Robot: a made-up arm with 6 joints.
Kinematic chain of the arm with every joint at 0, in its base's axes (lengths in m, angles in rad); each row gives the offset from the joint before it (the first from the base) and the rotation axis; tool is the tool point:
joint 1: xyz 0 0 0.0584 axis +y
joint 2: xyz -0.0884 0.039 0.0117 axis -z
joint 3: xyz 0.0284 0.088 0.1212 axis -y
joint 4: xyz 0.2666 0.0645 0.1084 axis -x
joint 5: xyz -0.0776 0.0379 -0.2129 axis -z
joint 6: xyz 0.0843 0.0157 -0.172 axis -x
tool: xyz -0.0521 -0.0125 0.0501
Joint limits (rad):
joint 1: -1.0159..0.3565
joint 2: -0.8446..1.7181
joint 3: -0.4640..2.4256
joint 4: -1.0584..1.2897
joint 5: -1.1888..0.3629
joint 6: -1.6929..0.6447
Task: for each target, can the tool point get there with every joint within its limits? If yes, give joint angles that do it. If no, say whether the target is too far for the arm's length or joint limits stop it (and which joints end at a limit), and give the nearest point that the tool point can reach.
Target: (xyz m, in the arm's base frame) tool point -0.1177 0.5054 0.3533
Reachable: yes | joints -0.3095 -0.4515 1.3200 -0.5829 -0.8515 -1.1006
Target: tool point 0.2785 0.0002 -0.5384
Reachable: no: joint limits stop it (at a limit: joint 1, joint 3, joint 6) | nearest point 0.2277 0.0113 -0.2167 | short by 0.326 m
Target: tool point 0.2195 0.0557 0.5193
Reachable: yes | joints -0.2832 1.4194 1.9476 -0.8367 -0.1300 -0.5521
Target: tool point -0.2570 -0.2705 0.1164
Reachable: yes | joints -0.7088 1.2628 0.8077 0.9517 -0.1585 -1.3984
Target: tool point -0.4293 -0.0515 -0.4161
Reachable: no: joint limits stop it (at a limit: joint 1, joint 2, joint 4, joint 5, joint 6) | nearest point -0.2783 -0.1581 -0.1884 | short by 0.293 m
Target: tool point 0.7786 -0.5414 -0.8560
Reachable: no: too far | nearest point 0.3588 -0.2103 -0.1246 | short by 0.906 m
